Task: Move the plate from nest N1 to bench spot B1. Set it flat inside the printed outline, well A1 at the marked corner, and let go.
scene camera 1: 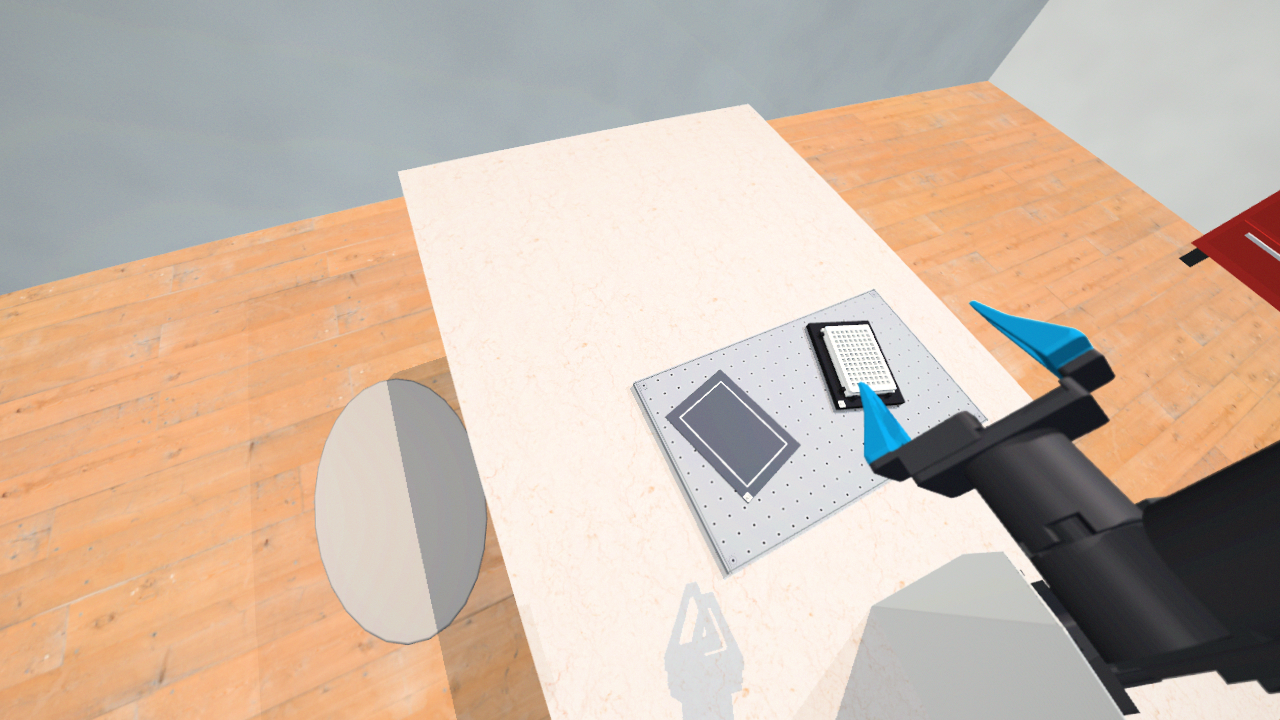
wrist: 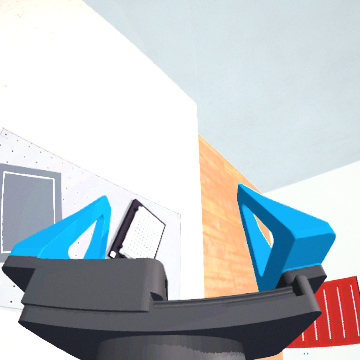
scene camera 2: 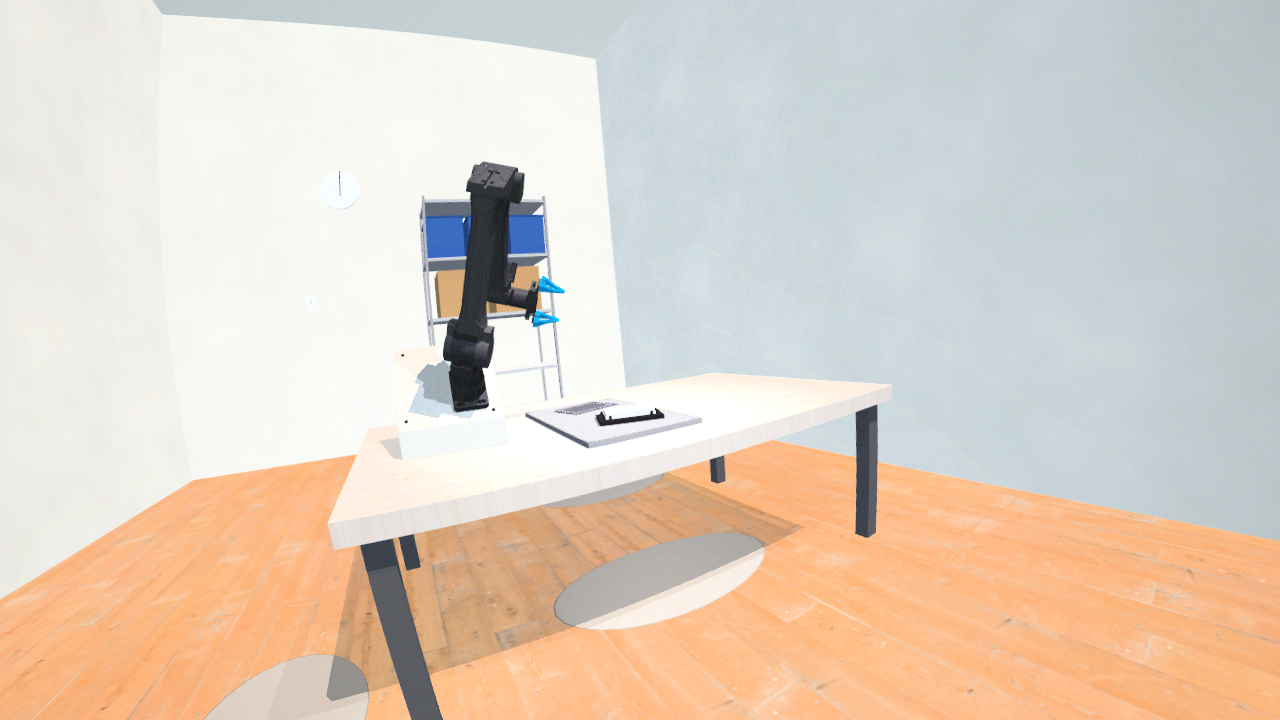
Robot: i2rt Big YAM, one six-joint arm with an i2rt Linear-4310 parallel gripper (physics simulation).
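Frame: origin at the arm's base, x left, y up, z ahead, level; millimetres.
Where they show: gripper, between the fingertips: (scene camera 1: 914,347) (wrist: 171,196) (scene camera 2: 561,306); arm's base, origin of its link: (scene camera 1: 1067,641) (scene camera 2: 468,390).
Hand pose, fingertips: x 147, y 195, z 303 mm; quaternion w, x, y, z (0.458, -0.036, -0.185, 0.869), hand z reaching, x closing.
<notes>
Things, the pixels of their top centre, and the offset from my fingertips. "spot": a spot on its surface instead. Level surfaces: height alone.
- white well plate, centre of its top: (scene camera 1: 860,356) (wrist: 145,236) (scene camera 2: 628,408) dx -222, dy -290, dz +87 mm
- black nest N1, centre of its top: (scene camera 1: 858,357) (wrist: 144,236) (scene camera 2: 628,409) dx -222, dy -294, dz +87 mm
- bench spot B1, a spot on its surface: (scene camera 1: 732,433) (wrist: 26,212) spot: dx +39, dy -314, dz +47 mm
- table, height of its surface: dy -329 mm
The white well plate (scene camera 1: 858,356) (scene camera 2: 630,411) (wrist: 143,231) sits in the black nest N1 (scene camera 1: 826,380) (scene camera 2: 631,420) (wrist: 123,226). The bench spot B1 (scene camera 1: 732,433) (wrist: 28,210) is a dark grey patch with a white printed outline and a white marked corner at its near end in the scene camera 1 view. My gripper (scene camera 1: 917,343) (scene camera 2: 561,304) (wrist: 171,196) has blue fingers, is open and empty, and is high above the table, well away from the plate. One finger overlaps the plate's near end in the scene camera 1 view.
The nest and the spot are on a grey perforated board (scene camera 1: 787,514) (scene camera 2: 586,437) on the table (scene camera 1: 572,259) (scene camera 2: 751,394). The arm's white base block (scene camera 2: 452,437) is at the table's end. A shelf unit (scene camera 2: 483,258) stands behind the arm. A red object (scene camera 1: 1248,250) (wrist: 337,315) is off to one side.
</notes>
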